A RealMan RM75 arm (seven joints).
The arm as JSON. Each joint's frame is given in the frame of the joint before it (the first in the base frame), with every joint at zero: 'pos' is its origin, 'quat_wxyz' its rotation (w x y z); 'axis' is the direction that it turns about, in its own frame. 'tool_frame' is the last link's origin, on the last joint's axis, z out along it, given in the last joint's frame.
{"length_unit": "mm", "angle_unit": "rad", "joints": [
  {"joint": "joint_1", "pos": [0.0, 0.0, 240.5], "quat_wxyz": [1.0, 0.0, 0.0, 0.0], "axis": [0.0, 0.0, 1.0]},
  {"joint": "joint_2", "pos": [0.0, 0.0, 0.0], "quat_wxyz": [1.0, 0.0, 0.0, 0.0], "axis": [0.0, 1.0, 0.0]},
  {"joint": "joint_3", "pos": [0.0, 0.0, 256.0], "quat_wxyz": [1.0, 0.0, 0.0, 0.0], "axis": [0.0, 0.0, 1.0]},
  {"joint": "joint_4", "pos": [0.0, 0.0, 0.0], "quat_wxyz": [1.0, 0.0, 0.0, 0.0], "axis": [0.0, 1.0, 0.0]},
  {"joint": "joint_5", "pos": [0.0, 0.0, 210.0], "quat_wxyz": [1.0, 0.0, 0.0, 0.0], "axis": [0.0, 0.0, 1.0]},
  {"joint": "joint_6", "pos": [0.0, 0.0, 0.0], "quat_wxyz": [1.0, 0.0, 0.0, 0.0], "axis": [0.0, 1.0, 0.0]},
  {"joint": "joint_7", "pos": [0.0, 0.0, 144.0], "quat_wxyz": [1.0, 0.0, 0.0, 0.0], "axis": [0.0, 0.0, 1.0]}
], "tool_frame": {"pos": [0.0, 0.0, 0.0], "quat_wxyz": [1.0, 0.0, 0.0, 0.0]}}
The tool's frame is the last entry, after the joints.
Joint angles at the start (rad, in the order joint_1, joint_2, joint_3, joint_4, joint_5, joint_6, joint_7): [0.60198, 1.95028, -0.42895, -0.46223, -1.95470, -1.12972, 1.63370]
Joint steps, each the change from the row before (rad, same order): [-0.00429, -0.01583, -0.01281, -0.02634, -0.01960, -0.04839, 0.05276]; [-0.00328, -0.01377, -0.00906, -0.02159, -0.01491, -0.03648, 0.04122]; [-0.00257, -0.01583, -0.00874, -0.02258, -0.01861, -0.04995, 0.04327]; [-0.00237, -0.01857, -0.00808, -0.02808, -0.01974, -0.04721, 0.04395]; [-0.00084, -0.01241, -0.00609, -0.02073, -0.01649, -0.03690, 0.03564]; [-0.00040, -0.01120, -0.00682, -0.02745, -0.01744, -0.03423, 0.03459]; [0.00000, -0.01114, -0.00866, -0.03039, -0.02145, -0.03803, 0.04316]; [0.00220, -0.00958, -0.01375, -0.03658, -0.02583, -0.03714, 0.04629]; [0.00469, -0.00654, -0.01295, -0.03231, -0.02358, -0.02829, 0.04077]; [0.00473, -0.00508, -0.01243, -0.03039, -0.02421, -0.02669, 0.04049]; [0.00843, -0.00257, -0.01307, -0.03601, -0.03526, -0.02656, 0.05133]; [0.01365, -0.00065, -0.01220, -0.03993, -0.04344, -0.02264, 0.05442]
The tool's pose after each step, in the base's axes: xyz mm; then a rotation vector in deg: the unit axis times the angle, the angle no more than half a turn. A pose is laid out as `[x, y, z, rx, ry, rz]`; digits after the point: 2 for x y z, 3 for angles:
[321.92, 393.46, 74.73, -119.004, 65.929, 41.231]
[320.32, 392.16, 82.23, -120.266, 66.641, 41.197]
[317.51, 389.81, 89.78, -122.265, 67.441, 41.139]
[315.17, 387.96, 99.85, -124.002, 68.003, 40.524]
[312.97, 386.19, 106.22, -125.411, 68.787, 39.969]
[310.39, 384.94, 113.36, -126.730, 69.203, 39.001]
[307.47, 383.18, 120.20, -128.148, 70.182, 37.710]
[303.53, 381.95, 126.50, -129.747, 71.094, 35.666]
[299.36, 381.76, 131.20, -130.985, 71.882, 33.649]
[295.53, 381.34, 134.93, -132.025, 72.909, 31.545]
[290.99, 381.51, 138.00, -132.832, 74.465, 28.707]
[285.39, 383.21, 141.14, -133.243, 75.866, 25.318]

